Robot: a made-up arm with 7 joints. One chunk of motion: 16 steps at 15 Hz.
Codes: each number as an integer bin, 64 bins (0 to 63) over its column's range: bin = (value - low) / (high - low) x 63, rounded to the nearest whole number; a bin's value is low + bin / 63 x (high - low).
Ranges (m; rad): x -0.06..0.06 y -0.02..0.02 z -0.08..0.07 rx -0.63..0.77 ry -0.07..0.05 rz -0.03..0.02
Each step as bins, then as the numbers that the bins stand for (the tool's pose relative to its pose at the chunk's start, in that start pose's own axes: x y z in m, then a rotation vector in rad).
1 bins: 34 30 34 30 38 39
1 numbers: 0.0048 -0.0010 0.0010 0.0367 0.0024 0.0010
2 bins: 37 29 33 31 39 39
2 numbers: 0.0105 -0.0016 -0.0014 0.0589 0.0043 0.0010
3 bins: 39 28 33 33 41 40
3 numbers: 0.0143 -0.0022 -0.0014 0.1033 0.0081 0.0017
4 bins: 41 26 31 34 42 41
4 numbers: 0.0181 -0.0035 -0.0062 0.1256 0.0100 0.0025
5 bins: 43 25 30 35 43 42
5 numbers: 0.0219 -0.0041 -0.0086 0.1478 0.0119 0.0033
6 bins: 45 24 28 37 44 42
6 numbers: 0.0257 -0.0048 -0.0133 0.1922 0.0138 0.0033
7 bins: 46 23 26 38 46 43
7 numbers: 0.0276 -0.0054 -0.0181 0.2144 0.0176 0.0041
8 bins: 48 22 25 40 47 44
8 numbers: 0.0314 -0.0060 -0.0205 0.2589 0.0195 0.0049
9 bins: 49 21 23 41 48 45
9 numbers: 0.0333 -0.0067 -0.0252 0.2811 0.0214 0.0057
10 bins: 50 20 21 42 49 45
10 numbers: 0.0352 -0.0073 -0.0300 0.3033 0.0233 0.0057
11 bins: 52 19 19 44 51 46
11 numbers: 0.0390 -0.0079 -0.0348 0.3478 0.0271 0.0065
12 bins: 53 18 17 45 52 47
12 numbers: 0.0410 -0.0086 -0.0395 0.3700 0.0290 0.0073
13 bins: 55 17 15 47 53 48
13 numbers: 0.0448 -0.0092 -0.0443 0.4144 0.0310 0.0081
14 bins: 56 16 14 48 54 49
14 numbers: 0.0467 -0.0098 -0.0467 0.4367 0.0329 0.0089
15 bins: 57 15 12 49 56 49
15 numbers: 0.0486 -0.0105 -0.0514 0.4589 0.0367 0.0089
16 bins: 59 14 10 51 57 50
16 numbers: 0.0524 -0.0111 -0.0562 0.5033 0.0386 0.0097
